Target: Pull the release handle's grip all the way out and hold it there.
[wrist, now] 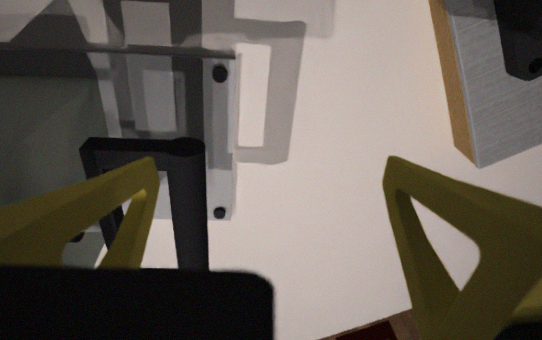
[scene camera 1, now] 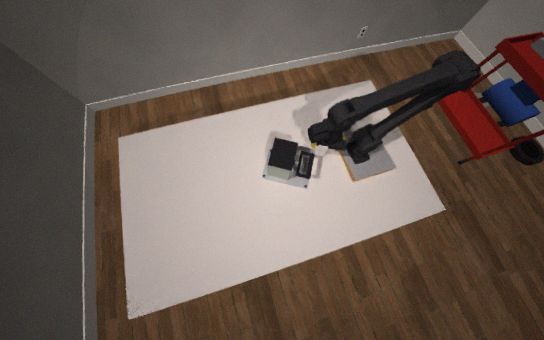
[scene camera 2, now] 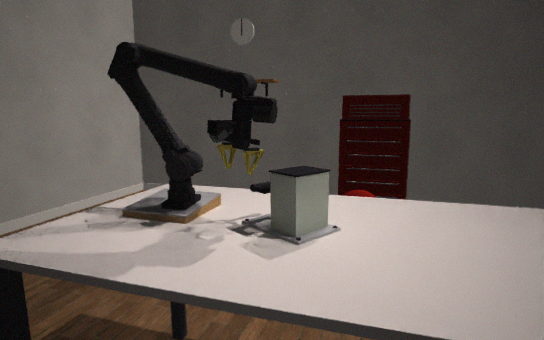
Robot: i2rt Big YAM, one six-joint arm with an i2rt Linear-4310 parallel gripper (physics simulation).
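The release handle, a black rectangular loop (scene camera 1: 311,166) (scene camera 2: 260,187) (wrist: 189,210), sticks out from the side of a pale green housing (scene camera 1: 281,172) (scene camera 2: 311,205) (wrist: 45,125) with a black top. The loop's outer bar is the grip. It stands a little away from the housing, above a grey base plate (scene camera 2: 325,231) (wrist: 217,190). My gripper (scene camera 1: 328,142) (scene camera 2: 239,170) (wrist: 270,169) is open and empty, pointing down, above and on the arm-base side of the handle. In the wrist view the left fingertip overlaps the loop, and the grip bar appears between the fingertips, close to the left one.
The arm's base board (scene camera 1: 380,167) (scene camera 2: 155,212) (wrist: 500,110), grey with a wooden edge, lies on the white table (scene camera 1: 200,225) (scene camera 2: 425,280) beside the housing's handle side. A red cart (scene camera 1: 472,125) and a red tool cabinet (scene camera 2: 375,160) stand beyond the table.
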